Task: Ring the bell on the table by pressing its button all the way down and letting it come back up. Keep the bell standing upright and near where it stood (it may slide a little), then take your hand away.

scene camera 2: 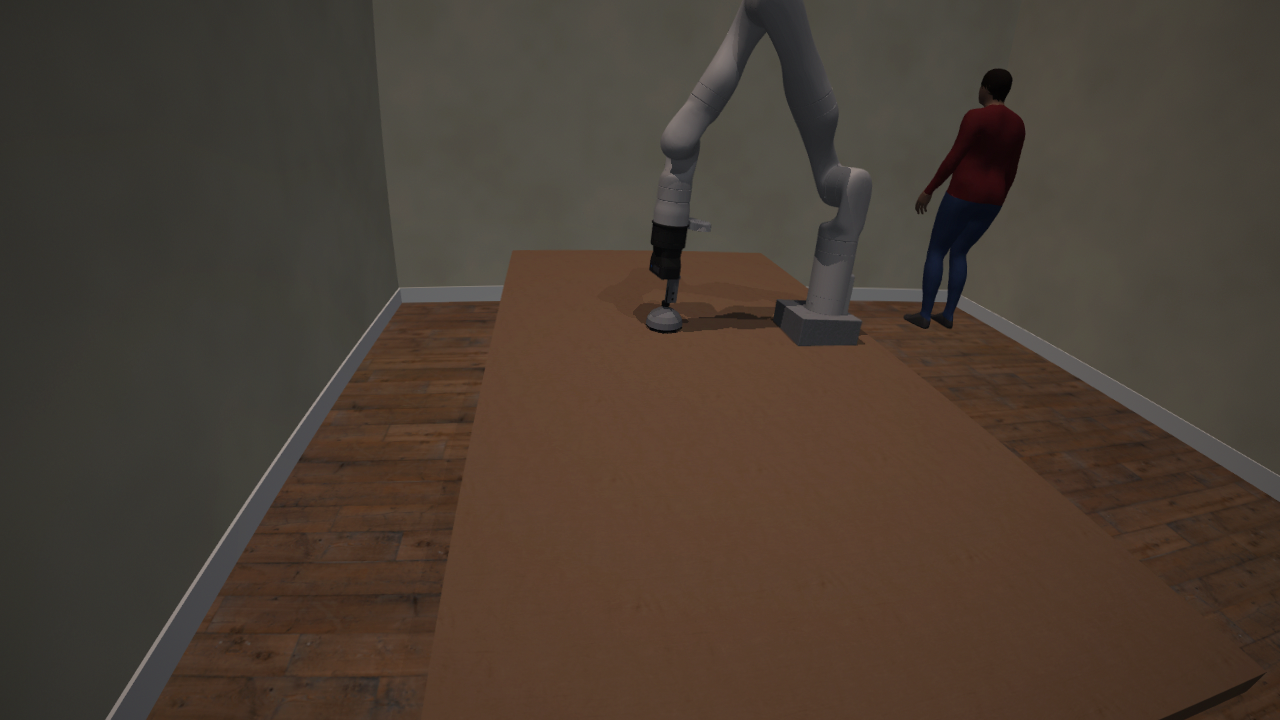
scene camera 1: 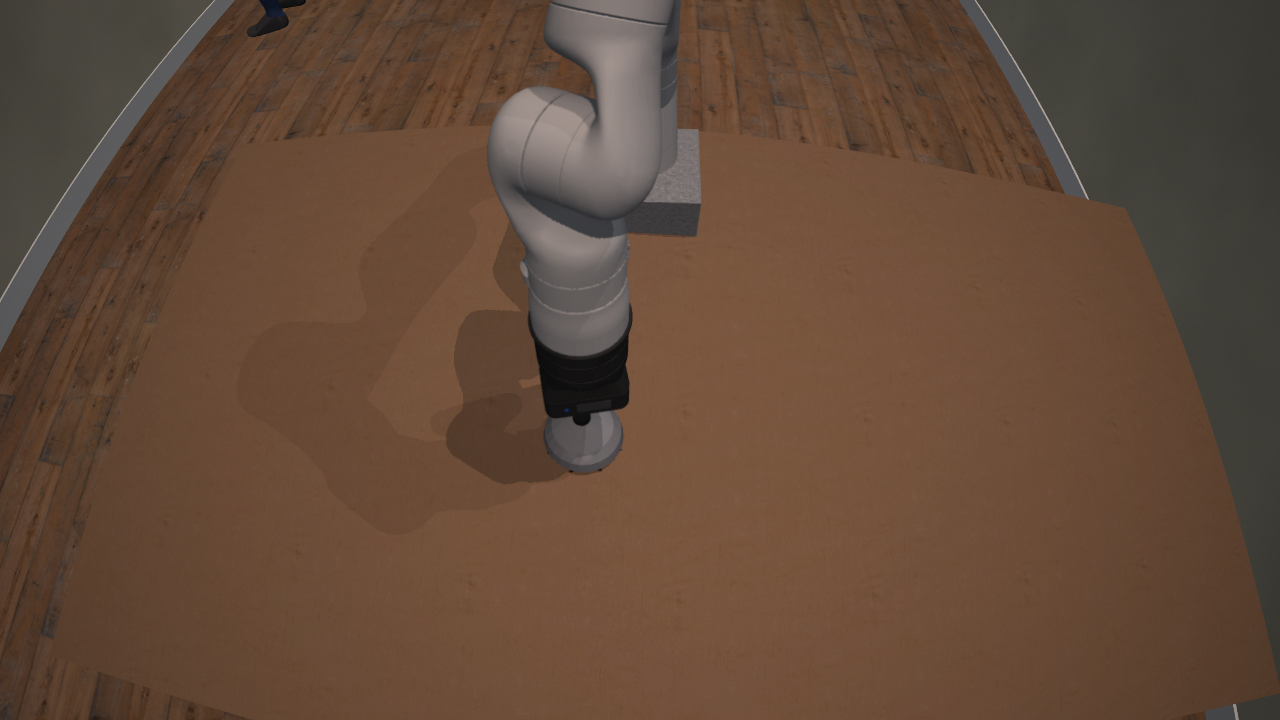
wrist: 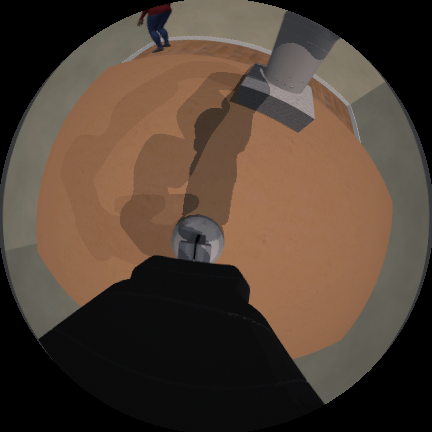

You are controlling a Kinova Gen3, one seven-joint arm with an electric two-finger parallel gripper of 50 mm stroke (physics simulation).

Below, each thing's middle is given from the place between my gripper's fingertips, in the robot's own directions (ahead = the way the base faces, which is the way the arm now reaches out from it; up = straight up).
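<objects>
As I look at the dome bell (scene camera 1: 587, 448), I find it 3 cm below my hand and 1 cm ahead of it.
</objects>
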